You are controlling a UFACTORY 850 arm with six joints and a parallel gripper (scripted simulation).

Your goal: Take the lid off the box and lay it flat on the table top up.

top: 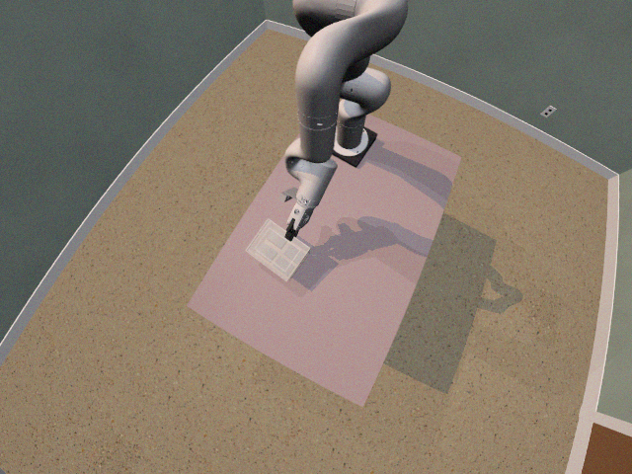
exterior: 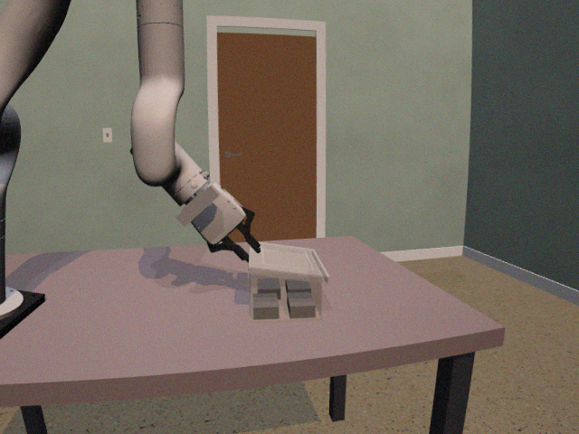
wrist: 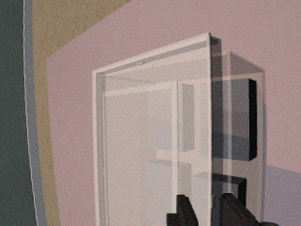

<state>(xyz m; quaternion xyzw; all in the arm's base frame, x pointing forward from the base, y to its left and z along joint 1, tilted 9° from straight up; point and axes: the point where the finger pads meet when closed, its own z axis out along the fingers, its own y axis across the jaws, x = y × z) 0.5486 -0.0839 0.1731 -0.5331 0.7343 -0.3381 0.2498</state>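
My hand is 7 cm short of the see-through lid, 4 cm to the left of it and 2 cm above it. The rest, counted from my hand: clear plastic box 8 cm below, 6 cm ahead, 3 cm to the right.
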